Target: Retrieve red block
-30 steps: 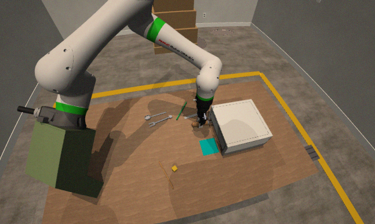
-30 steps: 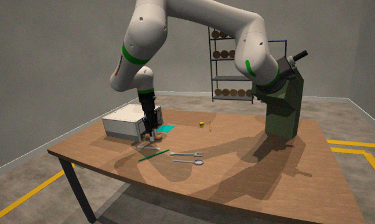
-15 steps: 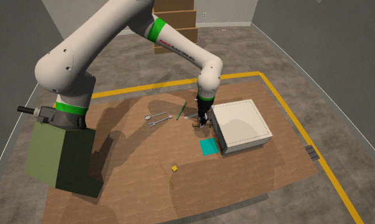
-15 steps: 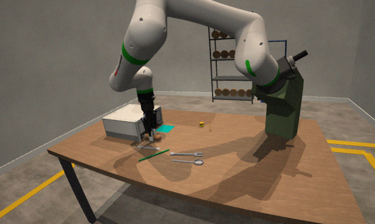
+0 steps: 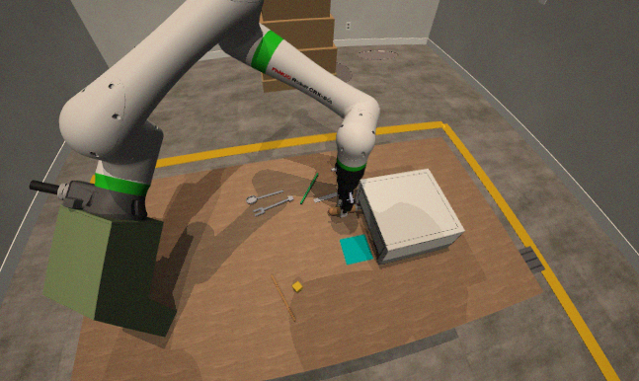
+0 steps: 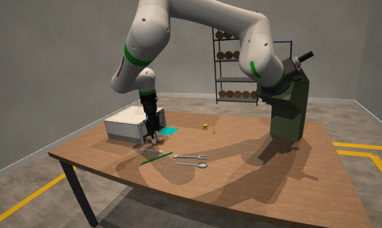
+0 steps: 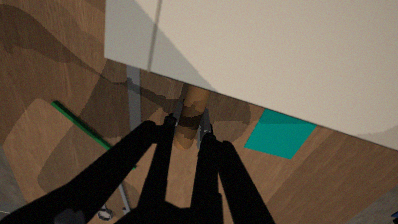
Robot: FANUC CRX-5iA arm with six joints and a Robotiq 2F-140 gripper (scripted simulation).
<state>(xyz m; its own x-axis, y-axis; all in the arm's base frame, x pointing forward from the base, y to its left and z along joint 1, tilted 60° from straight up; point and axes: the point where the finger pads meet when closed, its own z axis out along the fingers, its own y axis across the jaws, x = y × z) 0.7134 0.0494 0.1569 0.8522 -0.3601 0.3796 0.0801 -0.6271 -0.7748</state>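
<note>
The teal square lies 160 mm to the right of my hand, 40 mm below it and 30 mm ahead of it. Round my hand: red block: 200 mm ahead, 100 mm to the right, 20 mm below; then flat grey bar: 90 mm to the left, 40 mm below, 30 mm behind; then green rod: 140 mm to the left, 110 mm behind, 30 mm below.
</note>
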